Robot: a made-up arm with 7 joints.
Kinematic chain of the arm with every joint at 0, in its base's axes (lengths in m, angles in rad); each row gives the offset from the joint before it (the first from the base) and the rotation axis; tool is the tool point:
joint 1: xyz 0 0.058 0 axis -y
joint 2: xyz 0 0.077 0 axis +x
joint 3: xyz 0 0 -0.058 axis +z
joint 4: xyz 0 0 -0.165 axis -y
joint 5: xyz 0 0 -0.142 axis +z
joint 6: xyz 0 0 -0.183 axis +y
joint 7: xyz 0 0 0 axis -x
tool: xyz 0 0 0
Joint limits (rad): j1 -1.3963..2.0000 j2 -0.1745..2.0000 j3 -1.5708..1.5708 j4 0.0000..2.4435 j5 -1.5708..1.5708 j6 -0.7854..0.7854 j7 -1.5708..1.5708
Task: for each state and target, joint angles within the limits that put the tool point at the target. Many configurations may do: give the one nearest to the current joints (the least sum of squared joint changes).
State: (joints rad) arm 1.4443 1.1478 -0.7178 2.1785 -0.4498 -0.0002 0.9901
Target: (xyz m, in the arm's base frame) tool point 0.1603 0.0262 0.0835
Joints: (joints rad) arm 1.3071 1.0343 -0.9465 2.4414 -0.4498 -0.0002 0.9901
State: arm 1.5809 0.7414 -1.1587 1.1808 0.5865 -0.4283 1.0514
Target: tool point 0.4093 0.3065 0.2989
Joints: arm 2.0000 0.5157 -0.7561 0.4435 0.5865 -0.4283 1.0514
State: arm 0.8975 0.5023 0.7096 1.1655 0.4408 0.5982 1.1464
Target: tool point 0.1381 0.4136 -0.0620
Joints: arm 0.4845 -0.0676 1.2554 1.9586 0.4408 0.5982 1.1464
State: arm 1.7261 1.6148 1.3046 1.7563 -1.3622 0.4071 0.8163
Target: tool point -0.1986 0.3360 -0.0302
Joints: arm 1.8321 0.9801 1.4913 2.1114 -1.3622 0.4071 0.8163
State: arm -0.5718 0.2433 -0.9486 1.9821 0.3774 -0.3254 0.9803
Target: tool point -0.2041 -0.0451 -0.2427
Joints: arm -0.9811 0.5264 -1.2926 1.7257 0.3774 -0.3254 0.9803
